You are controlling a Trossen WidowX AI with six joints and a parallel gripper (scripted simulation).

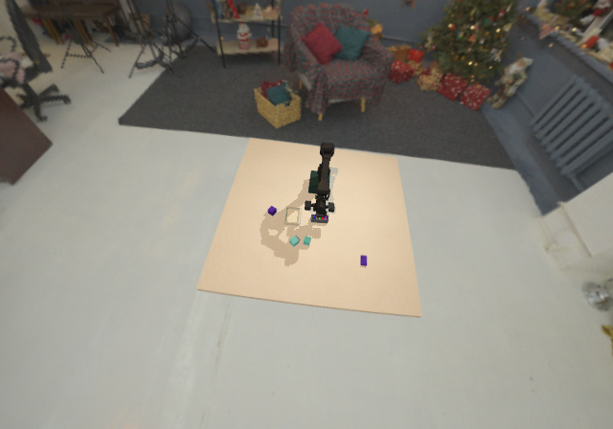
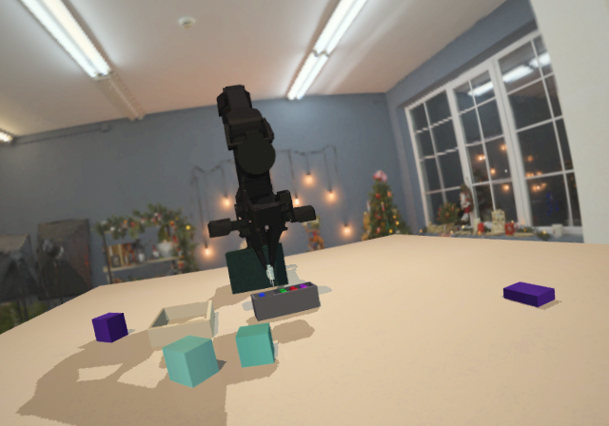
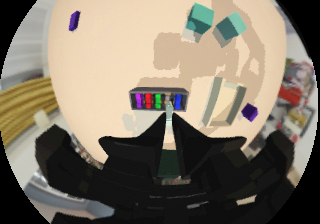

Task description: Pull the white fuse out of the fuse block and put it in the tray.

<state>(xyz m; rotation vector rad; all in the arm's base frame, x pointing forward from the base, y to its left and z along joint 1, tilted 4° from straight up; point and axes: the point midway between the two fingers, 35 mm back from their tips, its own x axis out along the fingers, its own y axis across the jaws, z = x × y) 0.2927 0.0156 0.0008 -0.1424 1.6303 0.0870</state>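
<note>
The beige tray is 1 cm ahead of my gripper tip, 17 cm to the right of it and 8 cm below it. The rest, counted from my gripper tip: flat purple block: 23 cm ahead, 34 cm to the left, 8 cm below; purple cube: 1 cm ahead, 31 cm to the right, 6 cm below; white fuse: 1 cm below.
</note>
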